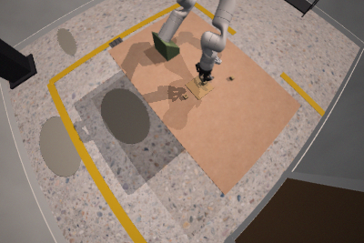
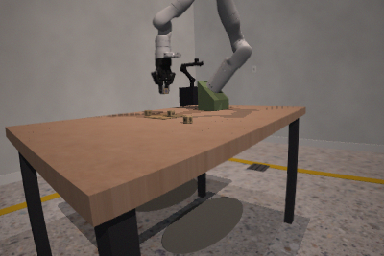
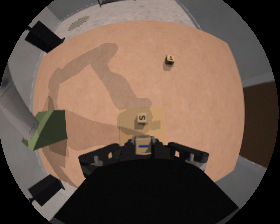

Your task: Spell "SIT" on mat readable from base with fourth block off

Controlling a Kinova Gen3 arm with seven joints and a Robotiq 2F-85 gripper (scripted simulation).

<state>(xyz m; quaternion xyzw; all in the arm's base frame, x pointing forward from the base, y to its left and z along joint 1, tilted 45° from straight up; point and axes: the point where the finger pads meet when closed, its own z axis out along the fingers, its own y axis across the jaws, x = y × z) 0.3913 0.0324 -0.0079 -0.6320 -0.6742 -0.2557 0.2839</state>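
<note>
My gripper is now 120 mm above the tan mat.
</note>
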